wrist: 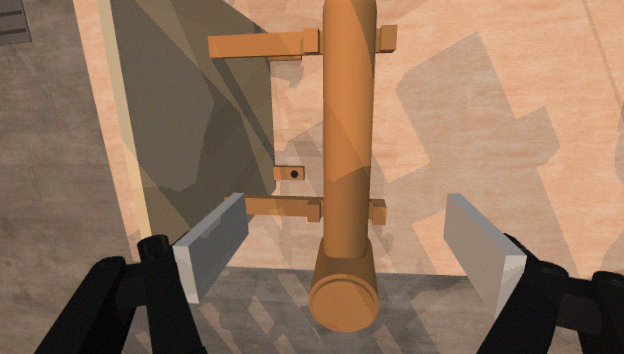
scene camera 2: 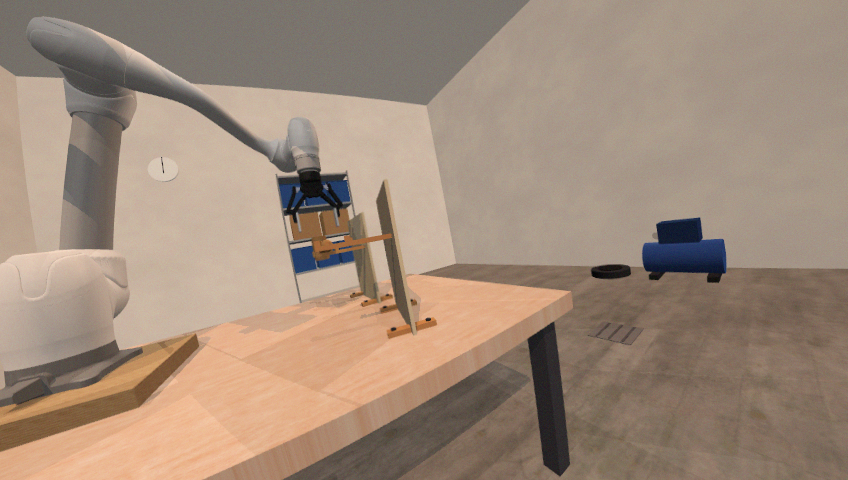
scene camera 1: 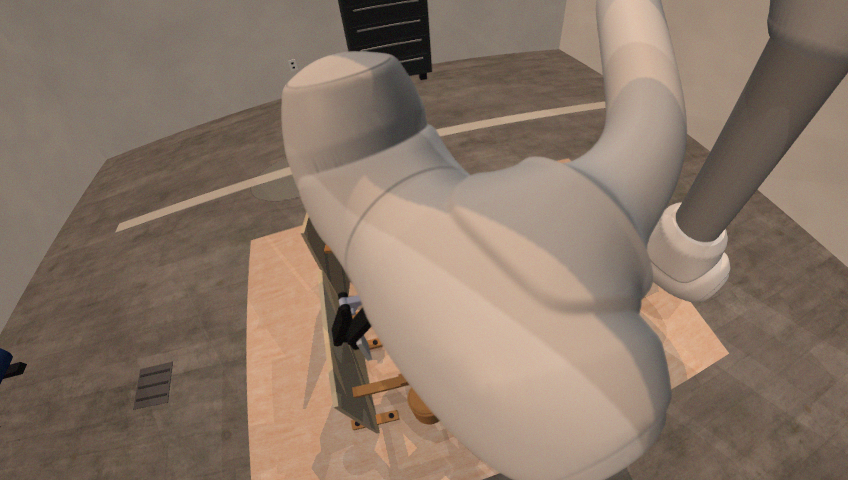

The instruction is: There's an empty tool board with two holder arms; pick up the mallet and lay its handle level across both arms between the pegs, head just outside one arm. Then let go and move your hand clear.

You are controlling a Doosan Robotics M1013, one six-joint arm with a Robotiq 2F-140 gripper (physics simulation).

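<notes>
The brown mallet [scene camera 1: 422, 405] [scene camera 2: 321, 248] [wrist: 348, 100] lies across both arms of one holder board [scene camera 1: 357, 386] [scene camera 2: 364, 261] [wrist: 165, 100]. In the wrist view its handle sits between the pegs of the upper arm [wrist: 260, 45] and the lower arm [wrist: 280, 206], and its head is beyond the lower arm. The empty tool board [scene camera 1: 314, 243] [scene camera 2: 393, 255] stands beside that board, with an orange arm [scene camera 2: 376, 239] sticking out. My gripper [scene camera 2: 317, 223] [wrist: 341, 214] is open and empty above the mallet, its fingers on either side of the handle in the wrist view. The robot arm hides most of it in scene camera 1.
The boards stand upright on the wooden table [scene camera 1: 279, 356] [scene camera 2: 476, 309] [wrist: 525, 60], close to one edge. The robot's base sits on a wooden block [scene camera 2: 160, 368]. A shelf rack [scene camera 2: 283, 231], a blue compressor [scene camera 2: 684, 256] and a tire [scene camera 2: 611, 275] are beyond the table.
</notes>
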